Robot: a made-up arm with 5 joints.
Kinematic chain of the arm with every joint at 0, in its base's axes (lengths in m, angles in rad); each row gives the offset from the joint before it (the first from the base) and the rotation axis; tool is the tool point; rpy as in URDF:
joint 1: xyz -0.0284 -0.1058 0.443 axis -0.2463 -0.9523 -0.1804
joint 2: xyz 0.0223 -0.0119 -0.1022 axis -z
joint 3: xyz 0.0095 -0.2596 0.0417 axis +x
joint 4: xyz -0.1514 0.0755 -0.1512 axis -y
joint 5: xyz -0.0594 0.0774 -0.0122 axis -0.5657 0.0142 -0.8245
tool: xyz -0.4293 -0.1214 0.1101 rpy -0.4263 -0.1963 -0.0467
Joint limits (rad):
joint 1: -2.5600..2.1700
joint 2: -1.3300..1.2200
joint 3: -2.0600..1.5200
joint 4: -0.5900..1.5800
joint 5: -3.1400..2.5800
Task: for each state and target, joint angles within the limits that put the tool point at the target. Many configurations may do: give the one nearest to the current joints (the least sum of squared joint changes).
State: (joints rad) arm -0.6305 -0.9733 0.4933 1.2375 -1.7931
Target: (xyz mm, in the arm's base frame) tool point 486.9 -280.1 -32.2
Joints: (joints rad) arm -0.2739 -1.3300 -0.2757 1.1485 -1.2896
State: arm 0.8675 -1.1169 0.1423 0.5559 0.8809
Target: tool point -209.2 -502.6 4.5
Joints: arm 0.8986 -1.1249 0.2535 0.5206 1.0361
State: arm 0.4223 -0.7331 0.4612 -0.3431 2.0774
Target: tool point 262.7 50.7 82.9
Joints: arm 0.9854 -0.2993 0.2100 -0.0112 2.5326
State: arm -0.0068 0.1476 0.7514 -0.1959 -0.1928
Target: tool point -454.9 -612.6 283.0
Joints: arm -0.1290 -0.3035 0.3596 -0.0031 -0.3983
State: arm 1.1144 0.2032 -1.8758 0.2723 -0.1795
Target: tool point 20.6 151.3 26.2
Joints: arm 1.3143 0.8569 -1.8624 -0.5297 -0.1806
